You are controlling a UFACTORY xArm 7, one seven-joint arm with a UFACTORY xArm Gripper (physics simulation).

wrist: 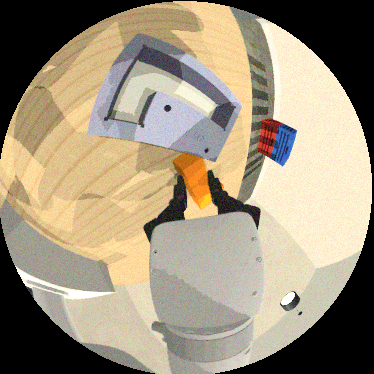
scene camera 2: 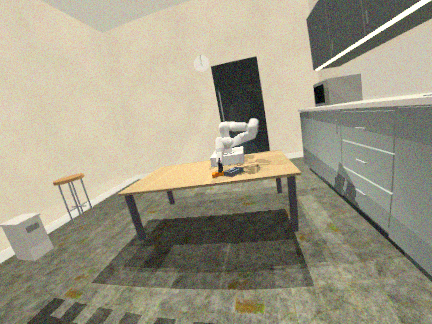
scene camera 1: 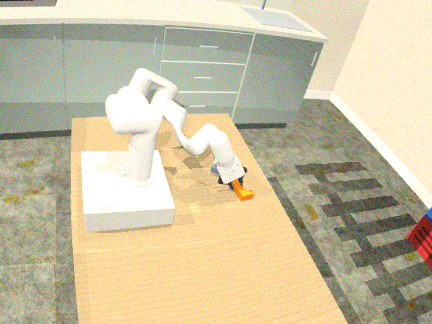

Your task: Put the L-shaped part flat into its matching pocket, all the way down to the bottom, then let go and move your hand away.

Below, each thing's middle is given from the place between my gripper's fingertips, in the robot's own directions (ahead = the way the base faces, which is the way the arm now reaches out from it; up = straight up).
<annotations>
The grey pocket block (wrist: 154,92) lies 11 cm to the left of my hand and 1 cm behind it. From my hand the other things lie so: orange L-shaped part (wrist: 191,167) 2 cm ahead, 1 cm to the right.
</annotations>
